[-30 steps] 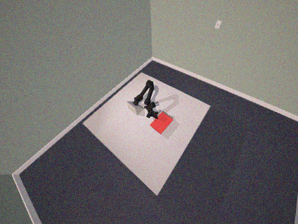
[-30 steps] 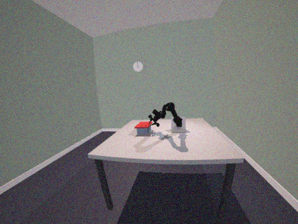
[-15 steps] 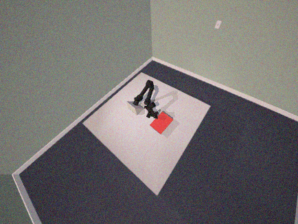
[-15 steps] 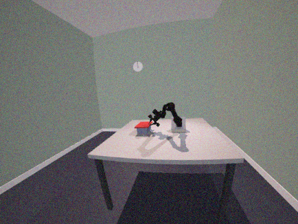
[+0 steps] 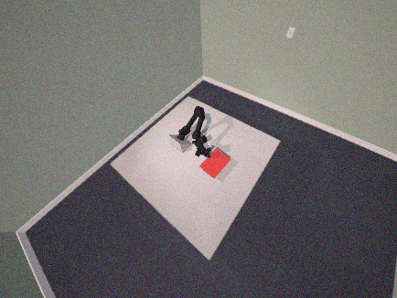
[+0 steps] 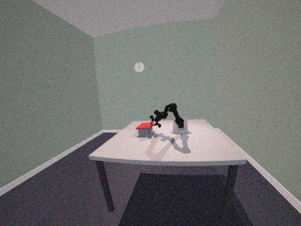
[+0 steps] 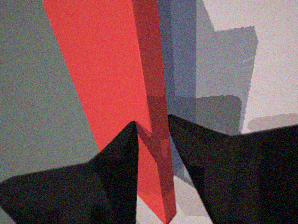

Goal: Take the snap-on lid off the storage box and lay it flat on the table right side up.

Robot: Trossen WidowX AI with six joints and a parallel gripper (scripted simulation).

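Now: gripper tip 8 cm short of the red lid. The rest, counted from my gripper tip: storage box 8 cm ahead, 5 cm below.
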